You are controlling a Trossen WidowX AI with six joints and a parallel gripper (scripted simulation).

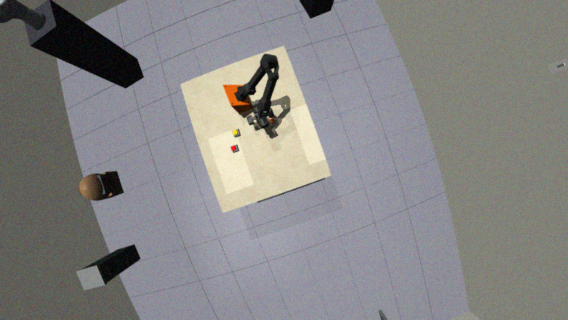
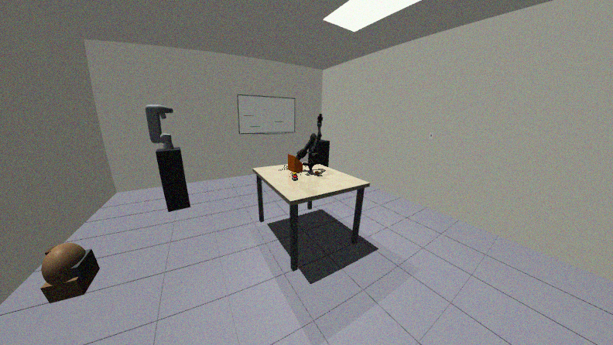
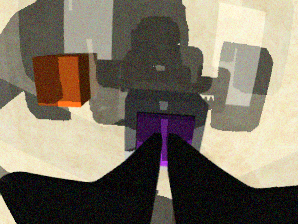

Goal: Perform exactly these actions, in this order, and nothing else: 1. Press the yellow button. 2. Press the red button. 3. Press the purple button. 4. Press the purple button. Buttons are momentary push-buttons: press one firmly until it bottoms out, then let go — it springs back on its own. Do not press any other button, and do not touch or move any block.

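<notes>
Right now my gripper tip is 70 mm to the right of the small orange block, 40 mm short of it and 20 mm above it. Round my gripper tip: red button 290 mm to the right, 100 mm ahead; purple button 10 mm below; yellow button 220 mm to the right.
</notes>
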